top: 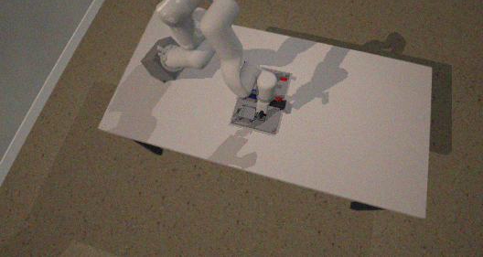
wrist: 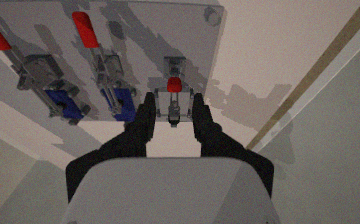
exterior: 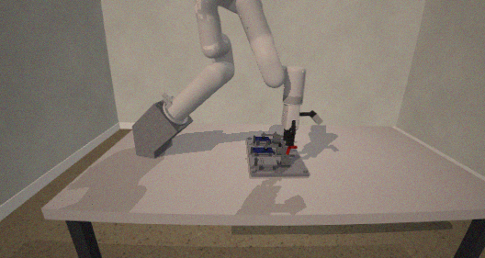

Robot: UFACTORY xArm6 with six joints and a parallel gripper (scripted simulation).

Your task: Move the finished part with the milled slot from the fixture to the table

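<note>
My gripper is now 11 cm above the grey finished part, 9 cm past it and 2 cm to the right of it. The rest, counted from my hand: grey fixture plate 13 cm below, 11 cm to the left, 1 cm behind.
</note>
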